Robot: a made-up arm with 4 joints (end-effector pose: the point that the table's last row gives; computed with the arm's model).
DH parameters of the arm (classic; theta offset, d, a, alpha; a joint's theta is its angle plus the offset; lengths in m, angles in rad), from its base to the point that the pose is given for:
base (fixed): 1.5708 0.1 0 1.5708
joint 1: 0 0.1 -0.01 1.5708
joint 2: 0 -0.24 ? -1.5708
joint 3: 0 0.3 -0.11 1.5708
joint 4: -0.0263 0 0.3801 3.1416
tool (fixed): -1.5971 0 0 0
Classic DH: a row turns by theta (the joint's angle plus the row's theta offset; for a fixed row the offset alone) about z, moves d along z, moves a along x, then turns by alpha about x.
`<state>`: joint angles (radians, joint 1 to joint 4).
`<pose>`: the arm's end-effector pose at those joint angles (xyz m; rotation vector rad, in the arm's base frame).
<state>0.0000 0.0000 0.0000 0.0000</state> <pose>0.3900 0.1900 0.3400 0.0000 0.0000 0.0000</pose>
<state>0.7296 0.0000 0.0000 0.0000</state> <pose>0.3900 -0.0184 0.4055 0.7296 0.0000 0.0000</pose>
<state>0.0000 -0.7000 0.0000 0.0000</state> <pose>0.1930 0.3298 0.3400 0.0000 0.0000 0.7000</pose>
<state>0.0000 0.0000 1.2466 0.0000</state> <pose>0.3900 0.0060 0.5959 1.2466 0.0000 0.0000</pose>
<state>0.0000 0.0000 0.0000 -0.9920</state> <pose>0.0765 0.0095 0.3400 0.0000 0.0000 0.9920</pose>
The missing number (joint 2, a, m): -0.07
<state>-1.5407 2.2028 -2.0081 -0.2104</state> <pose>-0.1697 0.0027 0.1740 -1.3158 0.7913 -2.7405</pose>
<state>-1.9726 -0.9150 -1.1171 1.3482</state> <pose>0.5687 0.0496 -0.4346 -2.1976 -1.1234 0.8074</pose>
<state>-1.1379 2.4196 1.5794 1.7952</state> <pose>-0.4500 -0.1190 0.4892 2.3092 -1.5422 -1.1868</pose>
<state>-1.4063 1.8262 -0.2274 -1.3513</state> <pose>0.0158 0.2593 0.0544 -1.3674 -0.1418 -0.5524</pose>
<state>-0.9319 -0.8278 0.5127 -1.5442</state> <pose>0.1679 0.0414 0.3564 0.1222 0.8065 2.0972</pose>
